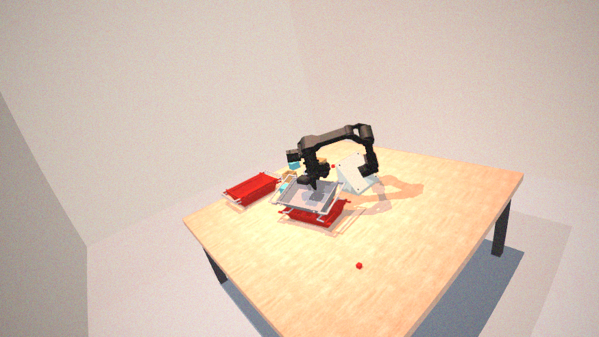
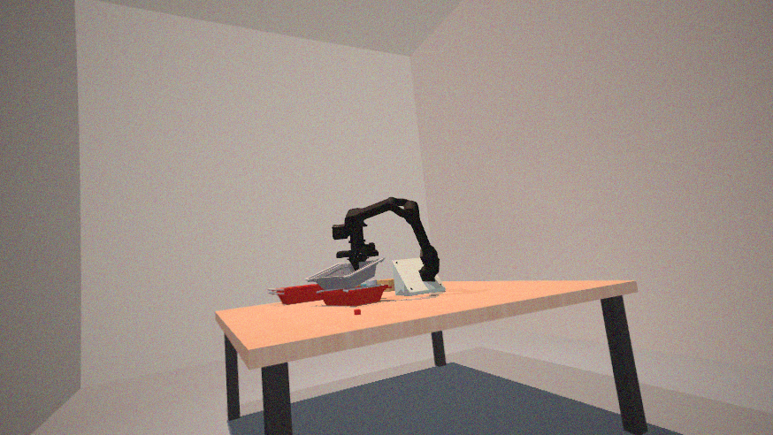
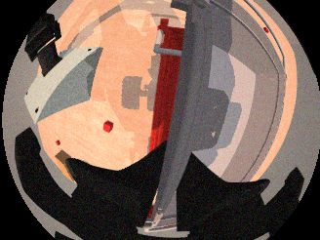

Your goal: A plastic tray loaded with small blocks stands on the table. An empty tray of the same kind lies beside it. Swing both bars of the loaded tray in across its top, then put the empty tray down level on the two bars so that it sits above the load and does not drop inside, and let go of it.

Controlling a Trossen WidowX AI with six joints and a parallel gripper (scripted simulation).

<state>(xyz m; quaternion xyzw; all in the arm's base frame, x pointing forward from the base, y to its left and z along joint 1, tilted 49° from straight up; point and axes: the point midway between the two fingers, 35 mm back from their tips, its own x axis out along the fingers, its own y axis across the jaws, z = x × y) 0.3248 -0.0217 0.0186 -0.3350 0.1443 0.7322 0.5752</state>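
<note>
My gripper tip is now 7 cm short of the grey tray, 2 cm to the right of it and 1 cm below it. Also, from my gripper tip: small red cube: 15 cm ahead, 42 cm to the left, 11 cm below; tan box: 9 cm behind, 41 cm to the right, 10 cm below.
</note>
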